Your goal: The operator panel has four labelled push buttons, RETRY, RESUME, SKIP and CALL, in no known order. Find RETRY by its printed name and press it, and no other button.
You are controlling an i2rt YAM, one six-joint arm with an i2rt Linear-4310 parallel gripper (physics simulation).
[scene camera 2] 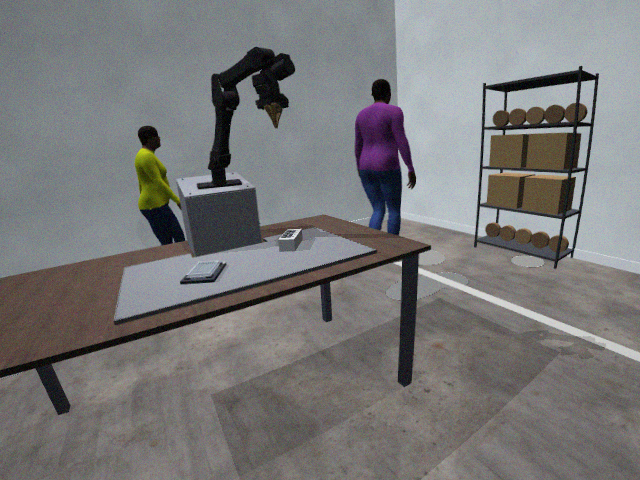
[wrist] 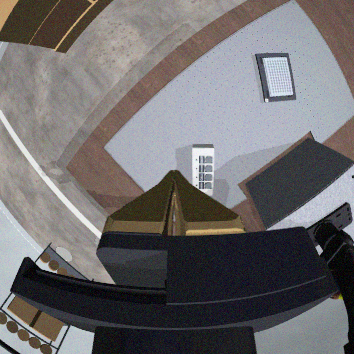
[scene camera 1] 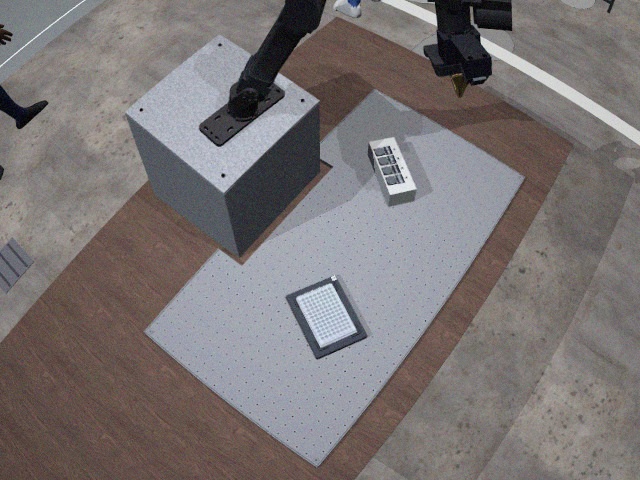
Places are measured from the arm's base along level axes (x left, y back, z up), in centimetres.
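Pixels of known places: gripper, between the fingertips: (scene camera 2: 276,127) (wrist: 173,177) (scene camera 1: 459,95); arm's base, origin of its link: (scene camera 2: 219,185) (wrist: 321,229) (scene camera 1: 242,111).
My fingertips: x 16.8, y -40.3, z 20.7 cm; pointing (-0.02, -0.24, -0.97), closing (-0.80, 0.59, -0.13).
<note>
Ahead of a thing's pixels: the offset from my fingertips to its top centre. Level surfaces: height alone.
The operator panel {dx +7.4, dy +16.4, dz -43.1 cm} (scene camera 1: 405,188) (scene camera 2: 287,243) (wrist: 196,152) is a small white box with a row of dark-grey buttons on its top. It stands on the grey perforated board. The printed names are too small to read, so I cannot tell which button is RETRY. My gripper (scene camera 1: 459,95) (scene camera 2: 276,127) (wrist: 173,177) is shut with its gold fingertips together and nothing between them. It hangs high above the table, pointing down, apart from the panel. In the wrist view the fingertips show close to the panel's left side, and the whole button row shows.
A white well plate {dx -31.3, dy +3.5, dz -46.0 cm} (scene camera 1: 326,315) (scene camera 2: 204,269) (wrist: 278,76) in a dark holder lies on the perforated board {dz -48.6 cm} (scene camera 1: 248,330) (scene camera 2: 149,289) (wrist: 200,107). The arm's grey pedestal (scene camera 1: 273,191) (scene camera 2: 223,219) (wrist: 295,182) stands at the board's edge. Two people and a shelf rack (scene camera 2: 561,232) are beyond the table.
</note>
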